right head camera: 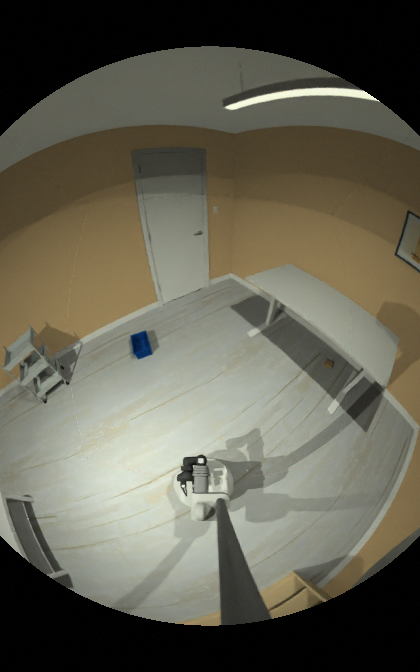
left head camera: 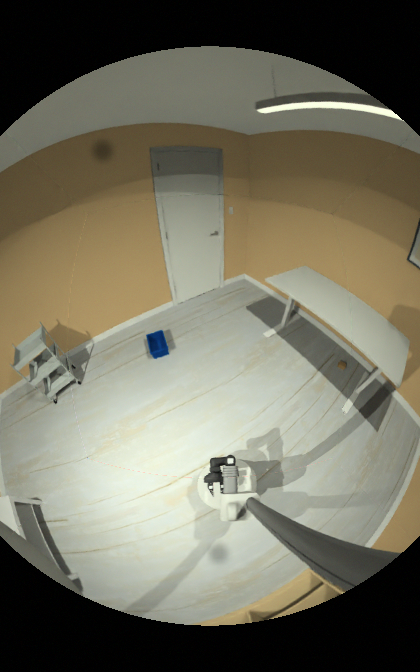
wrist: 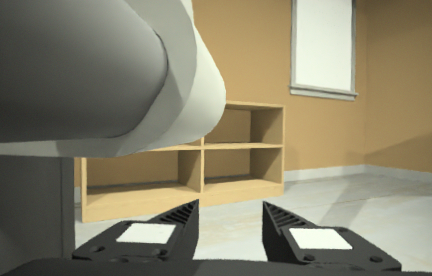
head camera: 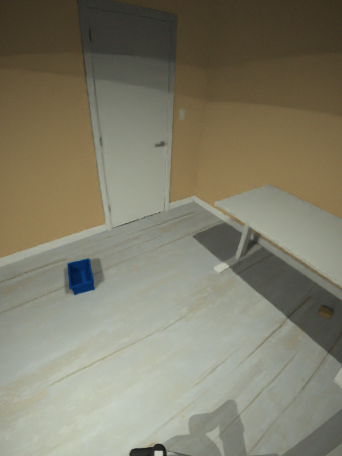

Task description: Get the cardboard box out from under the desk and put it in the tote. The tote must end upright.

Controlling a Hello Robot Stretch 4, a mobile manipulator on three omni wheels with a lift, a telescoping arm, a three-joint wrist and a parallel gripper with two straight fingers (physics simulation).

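Frame: origin at the robot's base, x back, y left, z down, level; metres.
Seen in the pictures: gripper, fingertip midpoint: [left head camera: 216, 496] [wrist: 230, 219].
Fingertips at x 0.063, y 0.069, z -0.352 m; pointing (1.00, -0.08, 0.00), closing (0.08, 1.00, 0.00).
Pixels of each thing's top centre, then the offset from my fingertips to it. "spot": a spot on its surface instead. Level surfaces: height alone.
- small brown cardboard box, top centre: [head camera: 326, 310] [left head camera: 342, 363] dx -1.100, dy -1.464, dz +0.328 m
- white desk, surface height: dz -0.341 m
- blue tote, top centre: [head camera: 79, 272] [left head camera: 156, 340] dx -1.431, dy +0.665, dz +0.260 m
- wooden shelf unit, surface spot: [wrist: 202, 170] spot: dx +1.281, dy -0.250, dz +0.171 m
A small brown cardboard box [head camera: 325, 312] [left head camera: 342, 364] [right head camera: 329, 363] lies on the floor under the white desk [head camera: 290, 227] [left head camera: 340, 310] [right head camera: 325, 310], in the desk's shadow, between its two legs. A blue tote [head camera: 81, 276] [left head camera: 157, 344] [right head camera: 141, 345] stands upright on the floor left of the desk, toward the door wall; its inside looks empty. My gripper [wrist: 230, 219] is open and empty, its two fingers well apart in the wrist view. It is folded in over the base, far from both the box and the tote.
A grey cart [left head camera: 49, 371] [right head camera: 37, 372] stands by the left wall. A wooden shelf unit [wrist: 202, 170] stands behind the fingers' view. The desk's legs end in white feet [head camera: 220, 268] [left head camera: 350, 400] [right head camera: 337, 401]. A door [head camera: 132, 130] is in the far wall. Another white-edged piece of furniture is at lower left.
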